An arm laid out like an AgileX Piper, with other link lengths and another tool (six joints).
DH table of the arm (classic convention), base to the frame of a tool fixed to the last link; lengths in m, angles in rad. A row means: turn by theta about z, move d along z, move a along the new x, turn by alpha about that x. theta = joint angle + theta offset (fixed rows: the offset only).
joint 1: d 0.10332; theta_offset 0; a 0; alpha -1.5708
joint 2: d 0; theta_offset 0.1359; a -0.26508; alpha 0
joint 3: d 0; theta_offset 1.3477; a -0.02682; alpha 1.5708
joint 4: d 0.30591; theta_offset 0; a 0; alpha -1.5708
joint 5: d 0; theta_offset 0; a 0; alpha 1.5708
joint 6: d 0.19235; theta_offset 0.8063; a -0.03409; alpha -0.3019
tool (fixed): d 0.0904; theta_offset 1.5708; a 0; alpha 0
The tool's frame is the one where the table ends.
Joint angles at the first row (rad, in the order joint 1, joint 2, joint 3, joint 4, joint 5, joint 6):
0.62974 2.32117 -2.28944 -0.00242 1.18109 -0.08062
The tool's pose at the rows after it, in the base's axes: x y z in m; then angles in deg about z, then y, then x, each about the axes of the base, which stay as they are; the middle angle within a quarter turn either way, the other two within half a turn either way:
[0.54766 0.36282 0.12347 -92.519 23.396 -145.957]
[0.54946 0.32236 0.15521 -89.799 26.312 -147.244]
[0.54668 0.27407 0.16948 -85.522 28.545 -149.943]
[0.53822 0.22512 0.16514 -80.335 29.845 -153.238]
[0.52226 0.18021 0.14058 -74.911 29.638 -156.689]
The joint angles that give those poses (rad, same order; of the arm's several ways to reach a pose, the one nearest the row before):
0.59829 2.23325 -2.26416 -0.02214 1.21178 -0.06434
0.55364 2.12660 -2.19098 -0.04308 1.23143 -0.04640
0.49855 2.01308 -2.06913 -0.06357 1.23164 -0.02516
0.43901 1.89917 -1.90241 -0.07811 1.20211 -0.00138
0.38031 1.79566 -1.70309 -0.08356 1.14779 0.01900

